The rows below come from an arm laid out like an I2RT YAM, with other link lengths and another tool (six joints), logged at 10 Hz.
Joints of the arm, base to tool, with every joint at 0 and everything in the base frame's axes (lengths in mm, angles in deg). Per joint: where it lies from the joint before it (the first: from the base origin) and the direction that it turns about. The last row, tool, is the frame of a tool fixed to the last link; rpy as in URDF.
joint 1: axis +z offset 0 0 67.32
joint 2: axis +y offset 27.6 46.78 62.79
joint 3: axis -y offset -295.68 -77.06 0
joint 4: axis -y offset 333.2 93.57 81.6
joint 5: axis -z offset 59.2 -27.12 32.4
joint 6: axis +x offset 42.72 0 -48.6
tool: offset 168 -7 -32 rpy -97.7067 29.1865 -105.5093
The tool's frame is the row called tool.
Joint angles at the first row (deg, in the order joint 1, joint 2, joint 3, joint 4, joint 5, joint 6):
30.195 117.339 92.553 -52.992 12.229 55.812
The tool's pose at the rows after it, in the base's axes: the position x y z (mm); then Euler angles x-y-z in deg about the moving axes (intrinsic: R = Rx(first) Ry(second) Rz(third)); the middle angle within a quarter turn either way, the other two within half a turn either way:
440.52, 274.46, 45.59, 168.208, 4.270, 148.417
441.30, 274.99, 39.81, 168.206, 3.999, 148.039
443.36, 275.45, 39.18, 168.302, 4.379, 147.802
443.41, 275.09, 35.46, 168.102, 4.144, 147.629
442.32, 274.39, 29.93, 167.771, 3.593, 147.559
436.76, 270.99, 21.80, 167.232, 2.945, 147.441
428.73, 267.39, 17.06, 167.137, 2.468, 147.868
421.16, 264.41, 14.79, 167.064, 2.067, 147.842
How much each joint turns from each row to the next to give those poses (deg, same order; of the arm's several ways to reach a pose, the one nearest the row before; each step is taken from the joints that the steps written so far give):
0.000 1.137 0.089 0.371 -0.612 -0.372
-0.065 0.678 0.000 0.437 -0.219 -0.350
-0.044 0.087 -0.001 0.481 0.022 -0.372
-0.022 0.437 0.002 0.130 0.022 -0.152
0.001 0.613 -0.044 0.000 0.022 0.044
0.043 -0.068 -1.489 0.570 0.152 0.043
0.066 -1.025 -2.293 0.787 -0.021 0.612
0.087 -1.029 -1.859 0.415 -0.109 0.175

